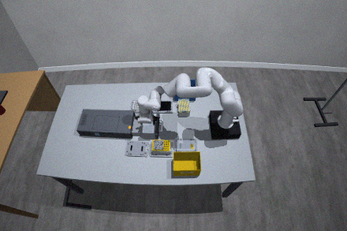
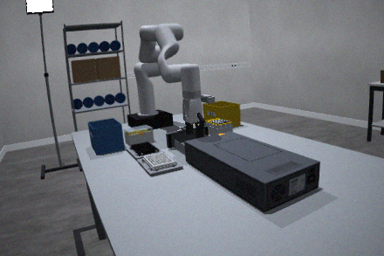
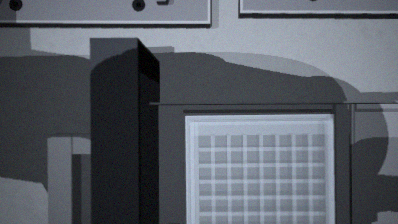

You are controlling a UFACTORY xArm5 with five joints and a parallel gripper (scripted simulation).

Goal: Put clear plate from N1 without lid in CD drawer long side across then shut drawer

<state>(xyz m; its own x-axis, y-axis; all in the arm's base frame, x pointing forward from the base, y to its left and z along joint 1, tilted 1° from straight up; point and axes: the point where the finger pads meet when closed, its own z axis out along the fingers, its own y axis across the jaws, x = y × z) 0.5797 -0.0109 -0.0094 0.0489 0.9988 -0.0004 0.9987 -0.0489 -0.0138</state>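
Right now the cooler drawer is 30 mm below my hand and 30 mm ahead of it. Round my hand: grey work nest N1: 180 mm to the left, 80 mm ahead, 60 mm below; then cooler CD: 180 mm ahead, 30 mm below, 10 mm to the right; then clear plate: 50 mm below.
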